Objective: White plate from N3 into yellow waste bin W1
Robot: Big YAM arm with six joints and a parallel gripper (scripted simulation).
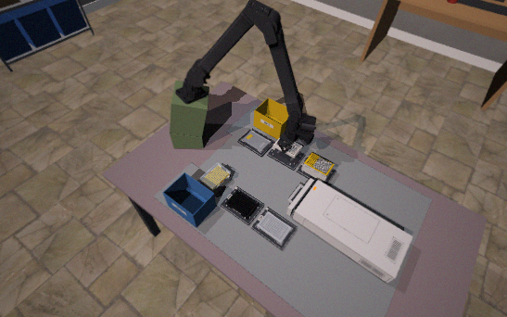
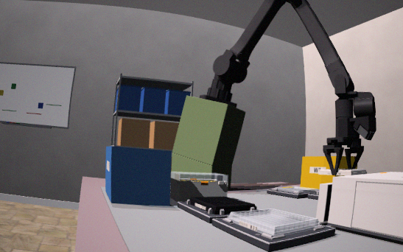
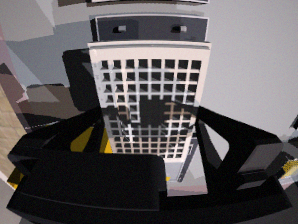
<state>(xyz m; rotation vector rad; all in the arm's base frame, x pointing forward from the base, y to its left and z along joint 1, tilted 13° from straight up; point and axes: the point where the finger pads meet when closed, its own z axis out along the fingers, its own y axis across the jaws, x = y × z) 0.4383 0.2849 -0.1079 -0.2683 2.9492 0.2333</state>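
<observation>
Now: the yellow bin 19 cm behind my hand, 10 cm to the left of it and 4 cm below it. From my hand the other things lie so: white plate (right at my hand); yellow tip box (17 cm ahead, 3 cm to the left, 2 cm below); dark nest N3 (7 cm below).
</observation>
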